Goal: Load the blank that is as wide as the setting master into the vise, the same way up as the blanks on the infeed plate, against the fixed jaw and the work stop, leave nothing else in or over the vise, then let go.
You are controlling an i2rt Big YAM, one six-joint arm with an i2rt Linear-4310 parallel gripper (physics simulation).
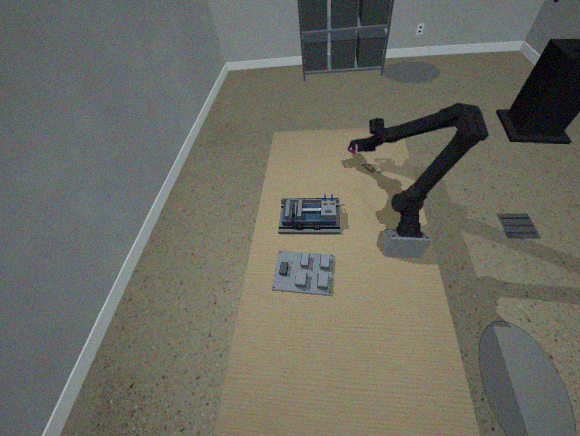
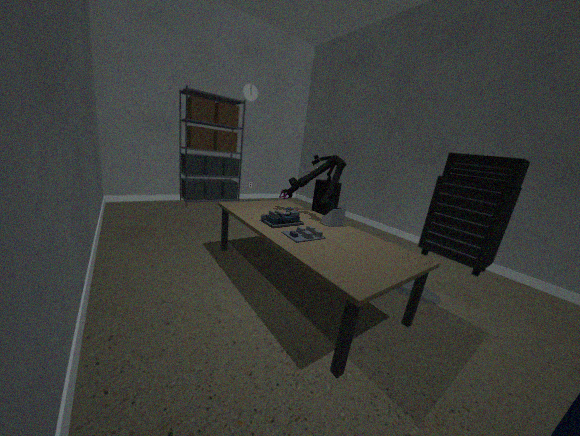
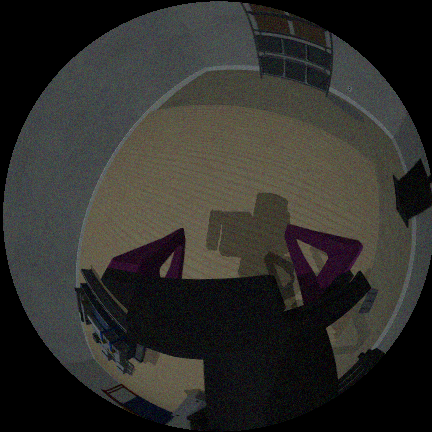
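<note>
The vise (image 1: 316, 218) (image 2: 282, 219) (image 3: 106, 346) is blue and grey, with grey jaw parts at its left, a grey block at its right and a light bar between. Whether a blank sits in it is too small to tell. The infeed plate (image 1: 287, 283) (image 2: 305, 240) is grey and bears several light grey blocks, among them one at the back middle (image 1: 305, 259), and a darker block (image 1: 284, 268) at its left. I cannot tell which piece is the setting master. My gripper (image 1: 352, 148) (image 2: 284, 194) (image 3: 237, 232) is open and empty, above the table behind and right of the vise.
The arm's base (image 1: 406, 246) (image 2: 334, 218) stands on the table (image 1: 350, 350) (image 2: 380, 255), right of the vise and plate. Small blue pins (image 1: 328, 197) stand up at the vise's back right. A shelf unit (image 2: 212, 177) stands beyond the table.
</note>
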